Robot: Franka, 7 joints.
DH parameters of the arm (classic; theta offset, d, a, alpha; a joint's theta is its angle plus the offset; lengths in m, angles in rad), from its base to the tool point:
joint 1: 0 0.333 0 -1.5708
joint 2: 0 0 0 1.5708
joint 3: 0 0.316 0.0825 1.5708
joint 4: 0 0 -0.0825 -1.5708
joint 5: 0 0.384 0 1.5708
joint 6: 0 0 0.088 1.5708
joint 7: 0 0.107 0 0
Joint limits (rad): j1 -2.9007..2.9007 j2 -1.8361..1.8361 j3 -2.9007..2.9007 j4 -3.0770..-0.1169 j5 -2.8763..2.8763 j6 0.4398..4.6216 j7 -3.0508..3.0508
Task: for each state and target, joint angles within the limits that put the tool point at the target. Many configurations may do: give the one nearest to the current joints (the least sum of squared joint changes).
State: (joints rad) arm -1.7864 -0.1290 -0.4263 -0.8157 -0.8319 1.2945 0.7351
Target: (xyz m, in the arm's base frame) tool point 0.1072 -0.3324 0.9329
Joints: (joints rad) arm -1.3085 -0.2052 0.2083 -1.0237 -0.6378 1.1775 0.7351
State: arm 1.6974 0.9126 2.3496 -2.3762 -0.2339 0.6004 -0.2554
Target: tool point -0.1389 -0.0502 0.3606
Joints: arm 1.5719 0.8980 2.1857 -2.8340 -0.2855 0.5645 -0.2554
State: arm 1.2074 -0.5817 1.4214 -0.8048 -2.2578 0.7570 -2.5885
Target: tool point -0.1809 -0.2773 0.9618
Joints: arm 1.3566 -0.6394 1.3733 -0.6084 -2.2589 0.5544 -2.5885
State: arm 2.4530 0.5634 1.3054 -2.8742 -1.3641 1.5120 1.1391
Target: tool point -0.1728 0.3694 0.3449
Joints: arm 1.7410 -0.0283 0.5885 -2.5299 -1.4617 1.2441 1.1391
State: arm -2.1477 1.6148 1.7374 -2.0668 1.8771 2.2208 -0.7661
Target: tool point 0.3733 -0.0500 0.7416
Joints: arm -1.8038 1.2901 2.3142 -2.2270 1.8559 2.1235 -0.7661
